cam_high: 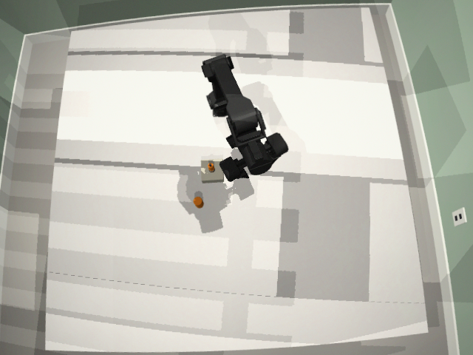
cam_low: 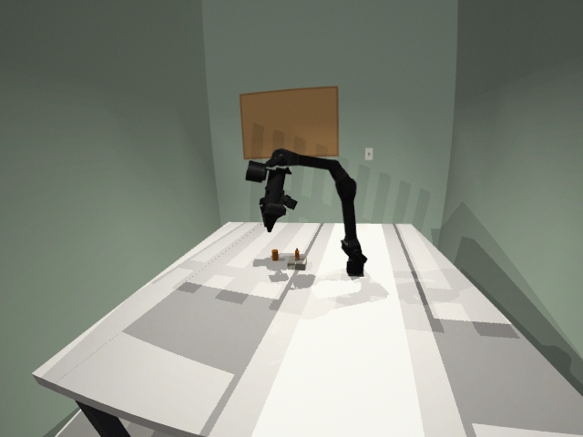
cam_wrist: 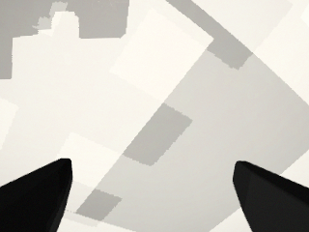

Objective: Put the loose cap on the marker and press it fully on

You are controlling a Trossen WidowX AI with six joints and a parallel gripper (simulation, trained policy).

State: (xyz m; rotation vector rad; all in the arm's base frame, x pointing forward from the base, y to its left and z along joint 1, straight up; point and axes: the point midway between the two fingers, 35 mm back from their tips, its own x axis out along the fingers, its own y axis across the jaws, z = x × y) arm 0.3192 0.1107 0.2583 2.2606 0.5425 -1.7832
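The orange cap is 200 mm to the right of my gripper tip, 200 mm below it and 30 mm ahead of it. The rest, counted from my gripper tip: pale holder block 210 mm below, 160 mm to the right, 80 mm behind.
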